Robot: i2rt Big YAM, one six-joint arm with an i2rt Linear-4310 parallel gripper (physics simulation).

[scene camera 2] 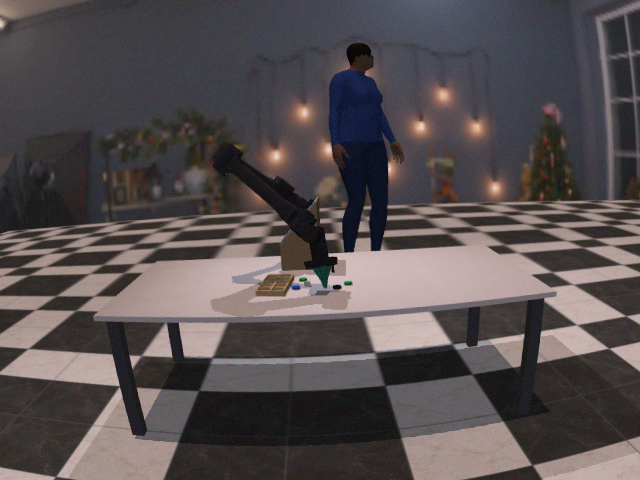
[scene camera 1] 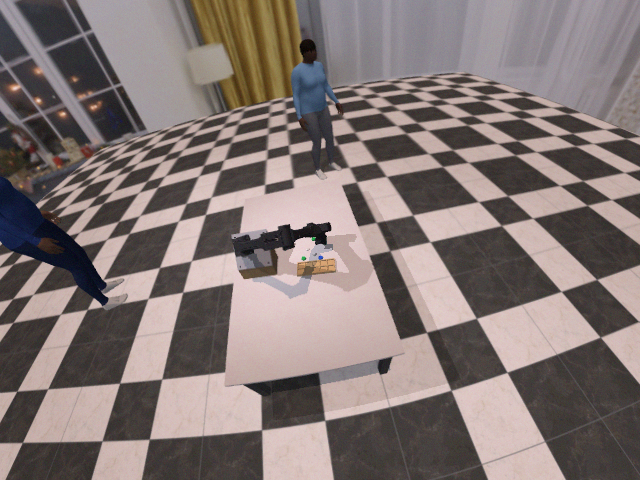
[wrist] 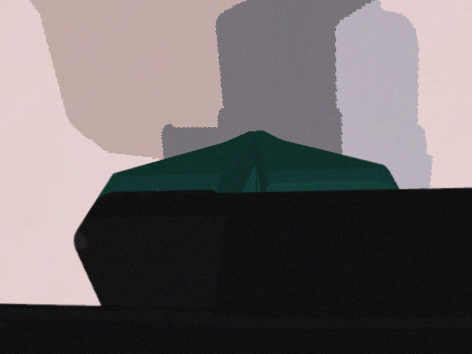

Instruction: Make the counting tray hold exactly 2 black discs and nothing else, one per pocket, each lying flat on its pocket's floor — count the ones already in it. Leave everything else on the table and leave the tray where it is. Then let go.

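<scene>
My gripper (scene camera 2: 325,287) (wrist: 256,147) is shut with nothing between its green fingers. In scene camera 2 its tips are low at the table, close to the left of a black disc (scene camera 2: 337,286) lying on the table. That disc does not show in the wrist view. The wooden counting tray (scene camera 1: 316,272) (scene camera 2: 265,294) lies left of the gripper in scene camera 2. Its pockets are too small to read surely. No second black disc can be made out; the arm hides part of the table in scene camera 1.
A green disc (scene camera 1: 313,239) (scene camera 2: 347,283) lies beyond the black one. Another green disc (scene camera 1: 303,258) (scene camera 2: 302,279), a blue disc (scene camera 1: 320,257) (scene camera 2: 295,287) and a small grey piece (scene camera 1: 315,253) (scene camera 2: 307,283) lie between tray and gripper. The arm's base block (scene camera 1: 266,269) (scene camera 2: 296,253) stands behind.
</scene>
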